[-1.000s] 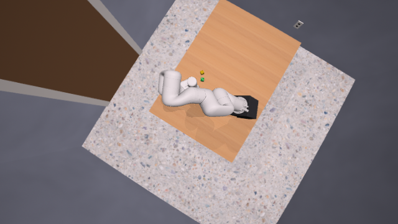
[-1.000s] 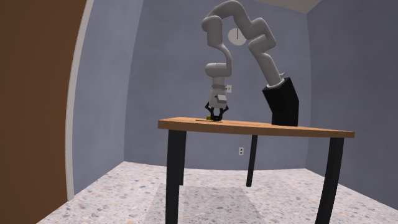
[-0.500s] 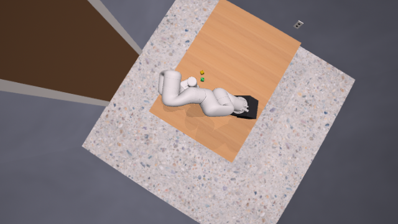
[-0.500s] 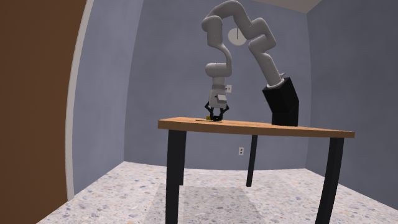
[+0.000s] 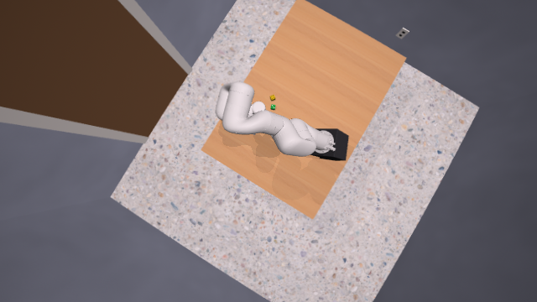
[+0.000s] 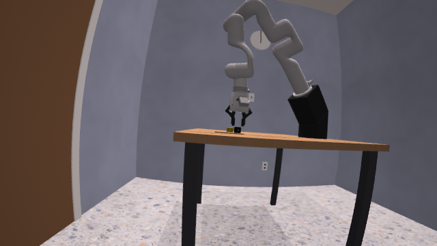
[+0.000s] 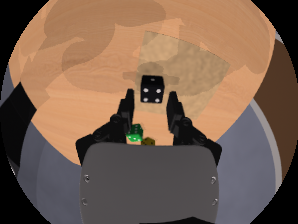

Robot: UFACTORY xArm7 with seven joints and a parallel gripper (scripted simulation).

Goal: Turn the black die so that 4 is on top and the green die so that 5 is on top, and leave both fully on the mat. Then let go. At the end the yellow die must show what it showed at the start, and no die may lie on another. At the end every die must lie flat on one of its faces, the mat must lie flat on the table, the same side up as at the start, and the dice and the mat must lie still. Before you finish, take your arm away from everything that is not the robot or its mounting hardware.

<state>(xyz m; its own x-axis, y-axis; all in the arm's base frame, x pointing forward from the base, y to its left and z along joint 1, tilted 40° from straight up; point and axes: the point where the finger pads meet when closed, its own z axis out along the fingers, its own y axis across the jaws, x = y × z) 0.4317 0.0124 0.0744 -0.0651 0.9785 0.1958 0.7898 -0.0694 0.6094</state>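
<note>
The black die is 40 mm below my hand. The rest, counted from my hand: yellow die 180 mm to the right, 40 mm below, 20 mm ahead; tan mat 60 mm below, 50 mm ahead; green die 120 mm to the right, 40 mm below, 20 mm behind.
</note>
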